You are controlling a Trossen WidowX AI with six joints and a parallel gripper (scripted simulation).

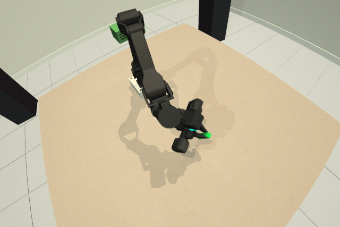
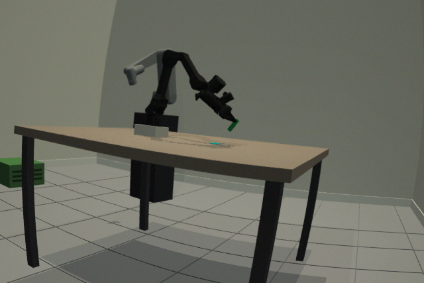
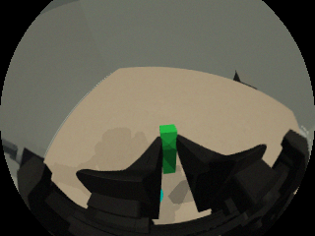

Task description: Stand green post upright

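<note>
Now: the cyan circle 10 cm behind my gripper tip, 1 cm to the right of it and 11 cm below it. The rest, counted from my gripper tip: green post (1 cm behind, 2 cm below).
</note>
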